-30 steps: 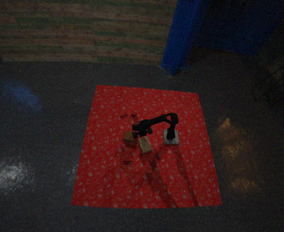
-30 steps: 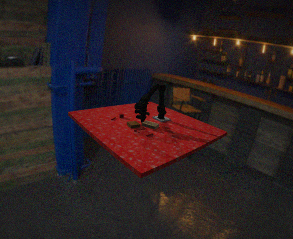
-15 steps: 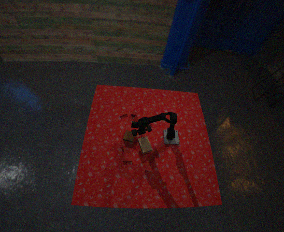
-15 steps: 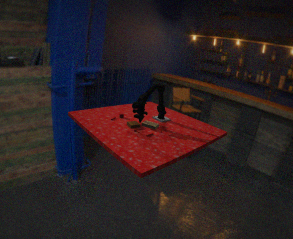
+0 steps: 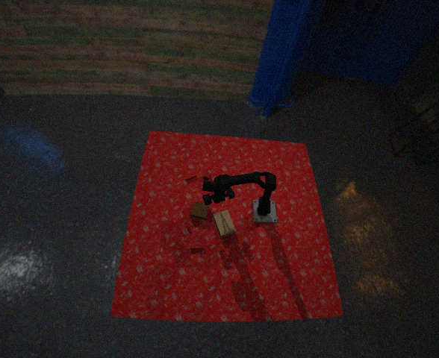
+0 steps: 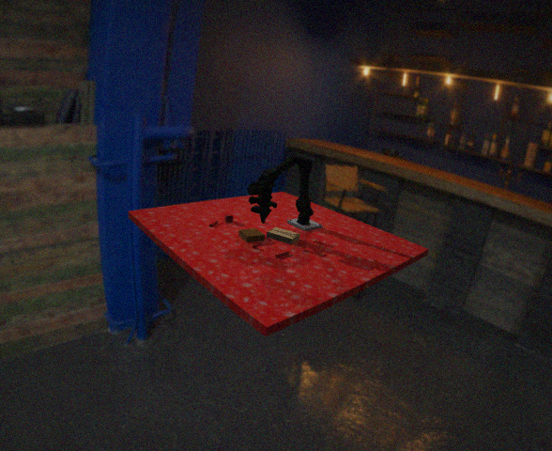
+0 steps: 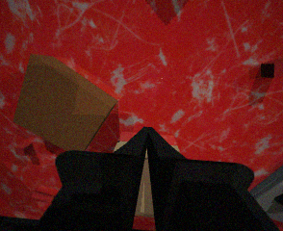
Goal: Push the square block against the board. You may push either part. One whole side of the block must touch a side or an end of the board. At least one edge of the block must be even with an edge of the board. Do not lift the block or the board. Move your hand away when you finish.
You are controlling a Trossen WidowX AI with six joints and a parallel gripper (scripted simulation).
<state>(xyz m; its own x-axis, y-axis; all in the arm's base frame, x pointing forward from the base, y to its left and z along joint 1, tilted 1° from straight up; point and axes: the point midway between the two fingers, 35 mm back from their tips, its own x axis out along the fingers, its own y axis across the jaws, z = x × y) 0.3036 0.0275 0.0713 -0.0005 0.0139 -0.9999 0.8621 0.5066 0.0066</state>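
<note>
Now: the tan board 7 cm behind my gripper tip, 11 cm to the left of it and 4 cm below it. From my gripper tip the other things lie so: brown square block: 10 cm ahead, 6 cm to the left, 4 cm below.
</note>
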